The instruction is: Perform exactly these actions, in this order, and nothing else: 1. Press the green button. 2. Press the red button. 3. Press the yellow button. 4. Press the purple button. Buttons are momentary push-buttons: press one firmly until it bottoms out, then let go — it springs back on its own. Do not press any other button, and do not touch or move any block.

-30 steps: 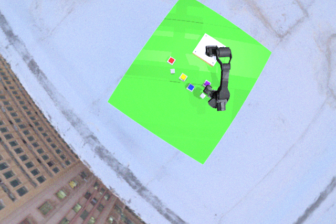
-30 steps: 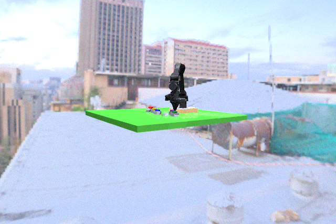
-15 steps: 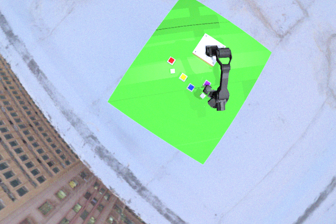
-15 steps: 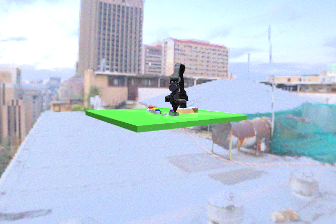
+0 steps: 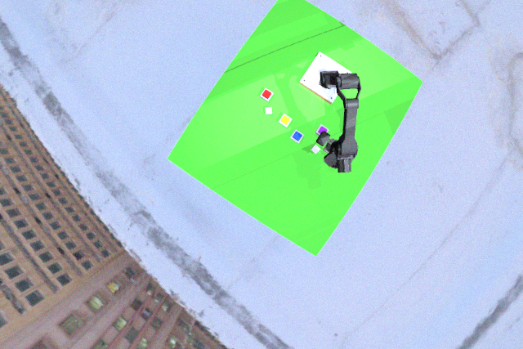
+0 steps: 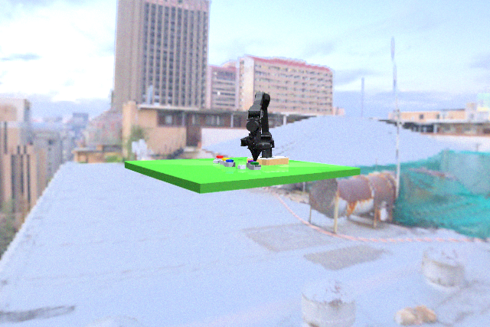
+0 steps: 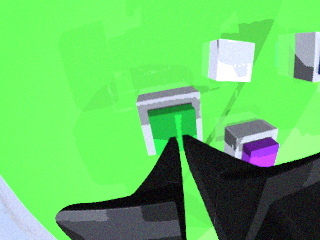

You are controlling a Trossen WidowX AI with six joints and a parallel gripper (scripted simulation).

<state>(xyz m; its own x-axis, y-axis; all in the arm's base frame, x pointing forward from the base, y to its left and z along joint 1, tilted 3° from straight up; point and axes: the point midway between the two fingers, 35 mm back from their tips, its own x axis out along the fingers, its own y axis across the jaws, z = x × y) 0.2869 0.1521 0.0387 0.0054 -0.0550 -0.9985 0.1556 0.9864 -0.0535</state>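
Now: the green button 10 mm below my gripper tip. Also, from my gripper tip: white block: 60 mm to the right, 40 mm below, 40 mm ahead; purple button: 70 mm to the right, 60 mm behind, 10 mm below; blue button: 170 mm to the right, 20 mm ahead, 10 mm below.
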